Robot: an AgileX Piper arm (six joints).
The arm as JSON. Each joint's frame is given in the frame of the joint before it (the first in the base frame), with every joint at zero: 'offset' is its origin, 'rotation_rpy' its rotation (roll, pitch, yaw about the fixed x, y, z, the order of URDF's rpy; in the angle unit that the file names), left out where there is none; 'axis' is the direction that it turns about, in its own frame. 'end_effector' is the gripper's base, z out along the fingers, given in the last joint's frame.
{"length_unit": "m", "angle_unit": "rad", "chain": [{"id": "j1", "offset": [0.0, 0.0, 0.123], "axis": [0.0, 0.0, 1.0]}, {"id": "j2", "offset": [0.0, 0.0, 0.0], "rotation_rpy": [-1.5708, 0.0, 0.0], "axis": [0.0, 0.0, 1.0]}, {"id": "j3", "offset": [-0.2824, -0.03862, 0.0], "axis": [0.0, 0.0, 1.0]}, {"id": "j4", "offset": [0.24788, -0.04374, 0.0], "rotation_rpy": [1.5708, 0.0, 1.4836], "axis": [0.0, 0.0, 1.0]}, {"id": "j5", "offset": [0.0, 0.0, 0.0], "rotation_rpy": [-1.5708, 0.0, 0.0], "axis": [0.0, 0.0, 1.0]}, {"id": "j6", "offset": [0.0, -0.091, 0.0], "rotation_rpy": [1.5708, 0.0, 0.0], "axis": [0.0, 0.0, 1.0]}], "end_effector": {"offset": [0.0, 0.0, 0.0]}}
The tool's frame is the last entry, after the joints.
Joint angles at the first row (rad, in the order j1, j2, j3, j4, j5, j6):
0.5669, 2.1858, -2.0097, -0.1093, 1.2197, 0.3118
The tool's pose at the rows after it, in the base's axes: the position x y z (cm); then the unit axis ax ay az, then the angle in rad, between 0 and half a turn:
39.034 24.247 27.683 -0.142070 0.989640 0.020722 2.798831
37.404 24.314 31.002 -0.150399 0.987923 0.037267 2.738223
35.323 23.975 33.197 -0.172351 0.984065 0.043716 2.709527
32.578 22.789 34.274 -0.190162 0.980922 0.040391 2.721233
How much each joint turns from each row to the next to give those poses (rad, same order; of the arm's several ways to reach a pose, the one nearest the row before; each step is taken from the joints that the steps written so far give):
0.0097, -0.0717, -0.0001, -0.0023, 0.0065, 0.0000
0.0212, -0.0752, 0.0026, 0.0000, 0.0050, 0.0000
0.0209, -0.0853, 0.0537, 0.0000, 0.0000, -0.0255
0.0157, -0.1129, 0.1252, 0.0000, 0.0007, -0.0198

